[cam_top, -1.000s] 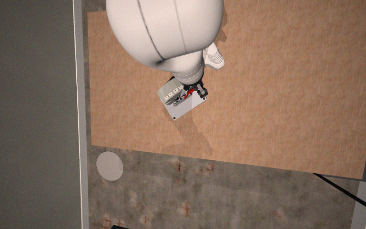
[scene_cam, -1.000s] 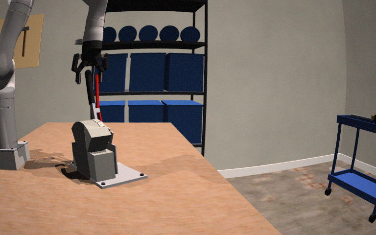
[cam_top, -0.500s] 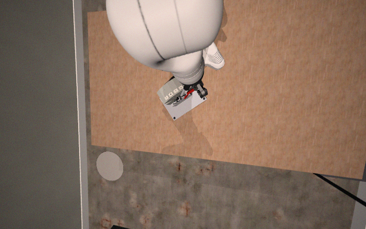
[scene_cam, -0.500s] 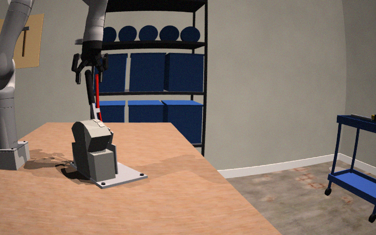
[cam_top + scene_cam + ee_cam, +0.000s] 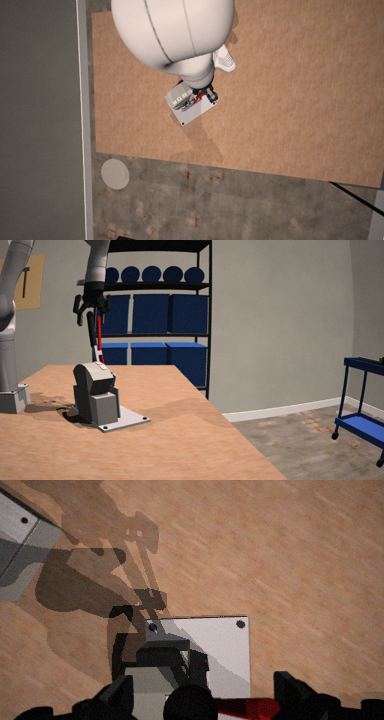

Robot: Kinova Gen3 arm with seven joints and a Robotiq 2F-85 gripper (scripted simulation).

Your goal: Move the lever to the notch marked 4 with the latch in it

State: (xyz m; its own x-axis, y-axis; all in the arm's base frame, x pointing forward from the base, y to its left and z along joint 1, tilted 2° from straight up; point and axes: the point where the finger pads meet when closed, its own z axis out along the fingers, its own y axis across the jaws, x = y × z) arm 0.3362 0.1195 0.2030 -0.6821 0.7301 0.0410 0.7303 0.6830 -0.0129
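Right now my hand is 10 cm above the red bar, 5 cm short of it and 3 cm to the left of it.
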